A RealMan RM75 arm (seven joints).
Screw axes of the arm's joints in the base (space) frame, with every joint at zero. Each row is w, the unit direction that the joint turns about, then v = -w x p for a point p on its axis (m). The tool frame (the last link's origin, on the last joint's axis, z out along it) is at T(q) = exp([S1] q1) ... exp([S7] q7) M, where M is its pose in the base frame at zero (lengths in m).
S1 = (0, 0, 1, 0, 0, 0)
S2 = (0, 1, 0, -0.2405, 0, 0)
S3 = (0, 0, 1, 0, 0, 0)
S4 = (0, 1, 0, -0.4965, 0, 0)
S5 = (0, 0, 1, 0, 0, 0)
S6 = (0, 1, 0, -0.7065, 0, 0)
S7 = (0, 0, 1, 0, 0, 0)
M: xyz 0 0 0.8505 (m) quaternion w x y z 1 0 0 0
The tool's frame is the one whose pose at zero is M.
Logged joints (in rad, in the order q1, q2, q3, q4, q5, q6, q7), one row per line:
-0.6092, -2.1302, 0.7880, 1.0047, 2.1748, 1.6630, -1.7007
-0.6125, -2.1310, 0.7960, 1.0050, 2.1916, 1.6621, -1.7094
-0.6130, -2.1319, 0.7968, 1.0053, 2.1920, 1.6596, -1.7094
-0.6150, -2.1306, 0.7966, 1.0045, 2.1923, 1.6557, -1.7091
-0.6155, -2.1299, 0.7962, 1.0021, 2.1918, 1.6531, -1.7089
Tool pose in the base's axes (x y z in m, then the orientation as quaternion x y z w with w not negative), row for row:
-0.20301, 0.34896, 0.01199, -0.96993, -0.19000, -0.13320, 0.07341
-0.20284, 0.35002, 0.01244, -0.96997, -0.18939, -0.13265, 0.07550
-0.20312, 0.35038, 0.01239, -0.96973, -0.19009, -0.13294, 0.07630
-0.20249, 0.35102, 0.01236, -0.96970, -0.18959, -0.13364, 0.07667
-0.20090, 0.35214, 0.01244, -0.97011, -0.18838, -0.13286, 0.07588
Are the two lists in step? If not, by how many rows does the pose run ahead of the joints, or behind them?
The pose runs 2 rows ahead of the joints: the pose in row i belongs to the joints in row i + 2.
